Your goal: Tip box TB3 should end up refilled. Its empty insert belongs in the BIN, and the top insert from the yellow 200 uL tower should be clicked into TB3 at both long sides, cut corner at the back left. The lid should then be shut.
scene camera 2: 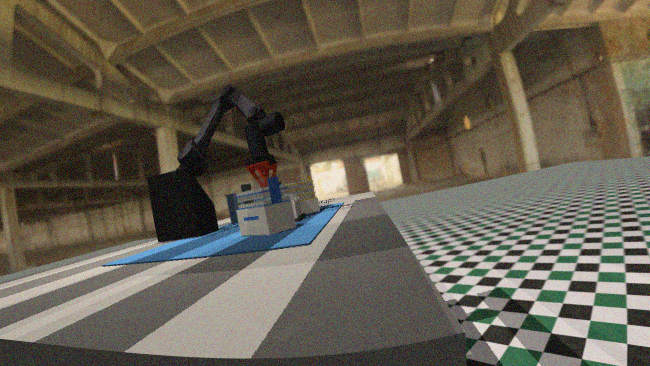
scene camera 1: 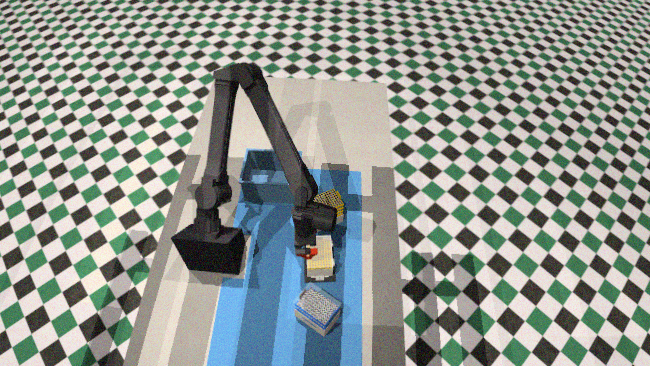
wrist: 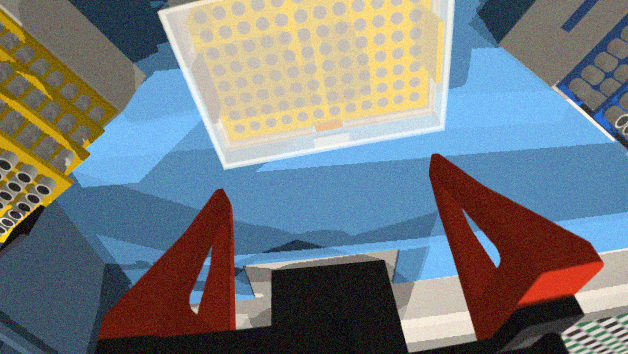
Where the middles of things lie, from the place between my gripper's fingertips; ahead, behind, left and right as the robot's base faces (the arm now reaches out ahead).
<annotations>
My gripper is now 40 mm short of the clear lid (wrist: 268,87) and 40 mm above it. Round my hand: blue bin (scene camera 1: 262,178): 150 mm behind, 320 mm to the left, 50 mm below.
</annotations>
